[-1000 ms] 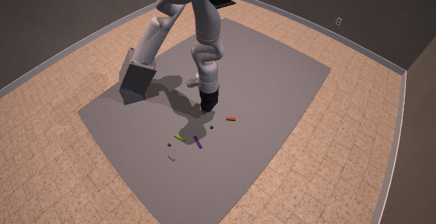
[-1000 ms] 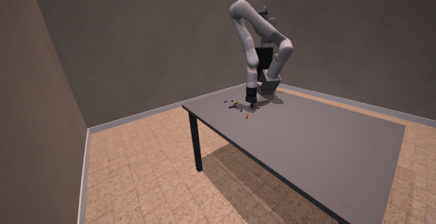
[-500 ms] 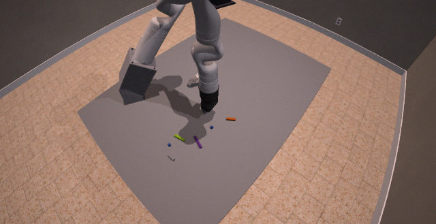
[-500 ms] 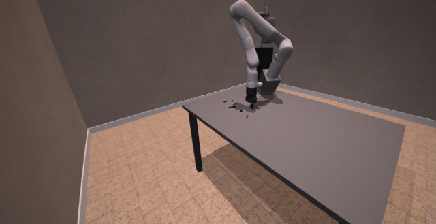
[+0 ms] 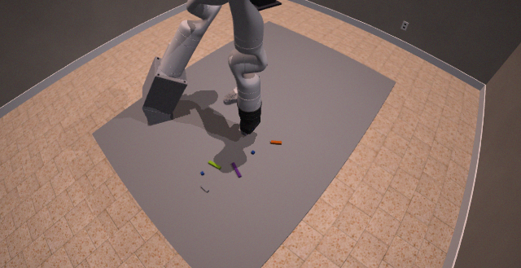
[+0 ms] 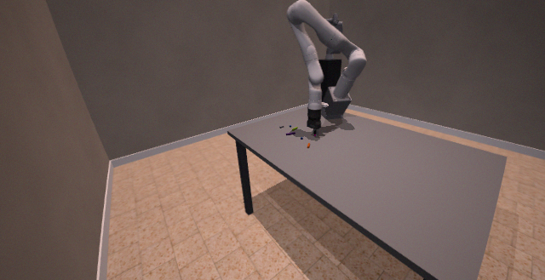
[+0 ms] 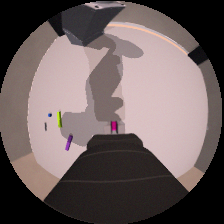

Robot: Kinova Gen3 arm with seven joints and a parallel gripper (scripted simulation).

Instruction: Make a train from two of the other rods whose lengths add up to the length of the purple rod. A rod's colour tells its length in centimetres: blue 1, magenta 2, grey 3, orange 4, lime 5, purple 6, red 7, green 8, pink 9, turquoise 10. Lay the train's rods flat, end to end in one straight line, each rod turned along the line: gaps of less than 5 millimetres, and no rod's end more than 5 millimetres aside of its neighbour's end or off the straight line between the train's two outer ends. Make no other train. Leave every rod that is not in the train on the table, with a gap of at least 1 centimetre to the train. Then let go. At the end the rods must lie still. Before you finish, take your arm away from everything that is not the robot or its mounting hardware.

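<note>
Now: hand 1 cm above the magenta rod. Also, from my hand: orange rod 10 cm ahead, 7 cm to the left, 3 cm below; then purple rod 11 cm to the right, 11 cm ahead, 3 cm below; then lime rod 17 cm to the right, 5 cm ahead, 3 cm below.
</note>
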